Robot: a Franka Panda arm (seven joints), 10 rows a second.
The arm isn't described. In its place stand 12 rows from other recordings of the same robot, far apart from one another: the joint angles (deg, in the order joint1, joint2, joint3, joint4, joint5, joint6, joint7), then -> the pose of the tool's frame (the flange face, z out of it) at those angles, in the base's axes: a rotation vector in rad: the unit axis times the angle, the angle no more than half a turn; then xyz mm.
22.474 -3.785 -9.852 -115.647 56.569 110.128 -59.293 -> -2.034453 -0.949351 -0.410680 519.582 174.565 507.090
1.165 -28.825 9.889 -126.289 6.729 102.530 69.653 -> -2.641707 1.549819 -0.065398 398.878 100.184 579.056
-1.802 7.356 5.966 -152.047 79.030 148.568 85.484 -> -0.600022 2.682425 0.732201 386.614 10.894 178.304
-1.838 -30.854 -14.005 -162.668 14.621 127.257 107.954 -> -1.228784 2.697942 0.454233 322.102 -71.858 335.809
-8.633 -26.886 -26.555 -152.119 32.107 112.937 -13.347 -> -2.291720 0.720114 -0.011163 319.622 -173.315 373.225
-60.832 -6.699 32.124 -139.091 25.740 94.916 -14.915 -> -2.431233 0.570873 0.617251 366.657 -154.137 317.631
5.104 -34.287 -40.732 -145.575 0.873 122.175 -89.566 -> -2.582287 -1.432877 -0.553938 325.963 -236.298 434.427
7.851 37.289 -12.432 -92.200 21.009 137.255 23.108 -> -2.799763 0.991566 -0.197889 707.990 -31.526 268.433
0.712 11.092 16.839 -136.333 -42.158 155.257 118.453 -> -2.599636 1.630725 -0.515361 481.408 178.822 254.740
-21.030 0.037 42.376 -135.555 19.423 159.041 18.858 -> -2.773671 0.346819 -0.449200 500.703 179.988 367.547
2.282 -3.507 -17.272 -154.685 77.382 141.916 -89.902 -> -2.513795 -0.155026 -0.636982 374.047 -101.394 234.688
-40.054 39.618 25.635 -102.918 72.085 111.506 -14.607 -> -1.593046 0.786510 0.135770 626.127 -118.272 215.097
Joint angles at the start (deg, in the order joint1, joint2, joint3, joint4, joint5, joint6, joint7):
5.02, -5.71, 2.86, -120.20, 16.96, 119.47, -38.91
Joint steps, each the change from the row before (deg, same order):
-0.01, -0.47, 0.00, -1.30, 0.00, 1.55, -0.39
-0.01, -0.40, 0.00, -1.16, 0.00, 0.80, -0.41
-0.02, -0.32, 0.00, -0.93, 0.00, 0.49, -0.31
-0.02, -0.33, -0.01, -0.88, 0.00, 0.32, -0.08
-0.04, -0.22, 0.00, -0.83, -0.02, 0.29, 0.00
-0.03, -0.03, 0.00, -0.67, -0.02, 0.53, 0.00
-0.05, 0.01, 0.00, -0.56, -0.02, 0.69, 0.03
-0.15, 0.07, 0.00, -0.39, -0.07, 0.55, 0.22
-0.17, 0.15, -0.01, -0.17, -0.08, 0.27, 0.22
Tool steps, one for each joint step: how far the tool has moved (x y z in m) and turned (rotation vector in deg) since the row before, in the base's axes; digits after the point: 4 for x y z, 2 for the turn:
-0.0025, -0.0015, -0.0041, -0.15, -0.78, -0.04
-0.0033, -0.0011, -0.0048, -0.15, -0.13, 0.17
-0.0029, -0.0009, -0.0041, -0.12, 0.05, 0.15
-0.0031, -0.0009, -0.0038, -0.10, 0.21, -0.04
-0.0028, -0.0010, -0.0045, -0.11, 0.32, -0.11
-0.0015, -0.0009, -0.0044, -0.11, 0.12, -0.16
-0.0007, -0.0011, -0.0036, -0.10, -0.10, -0.24
-0.0001, -0.0018, -0.0030, -0.11, -0.03, -0.47
0.0004, -0.0018, -0.0023, -0.09, 0.10, -0.42

